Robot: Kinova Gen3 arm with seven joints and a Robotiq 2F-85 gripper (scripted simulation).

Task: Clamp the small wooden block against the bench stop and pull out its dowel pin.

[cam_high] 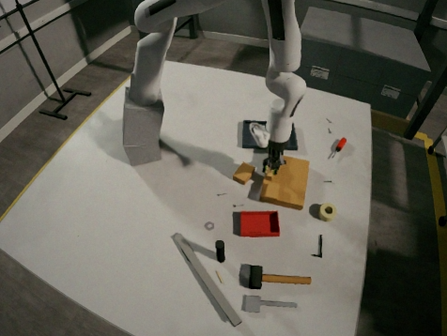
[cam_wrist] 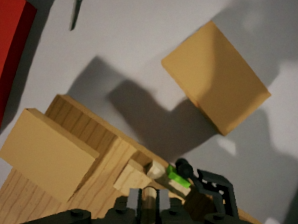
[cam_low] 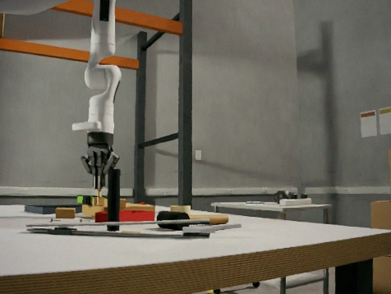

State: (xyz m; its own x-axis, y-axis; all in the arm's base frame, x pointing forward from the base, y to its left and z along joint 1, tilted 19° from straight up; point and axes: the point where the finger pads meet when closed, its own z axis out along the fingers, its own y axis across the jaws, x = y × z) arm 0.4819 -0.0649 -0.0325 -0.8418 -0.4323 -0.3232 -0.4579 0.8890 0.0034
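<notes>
Right now my hand is 2 cm above the dowel pin. Round my hand: pale wooden block: 5 cm below; wooden bench board: 7 cm below, 6 cm ahead; tan wooden block: 9 cm behind, 8 cm below, 1 cm to the left.
</notes>
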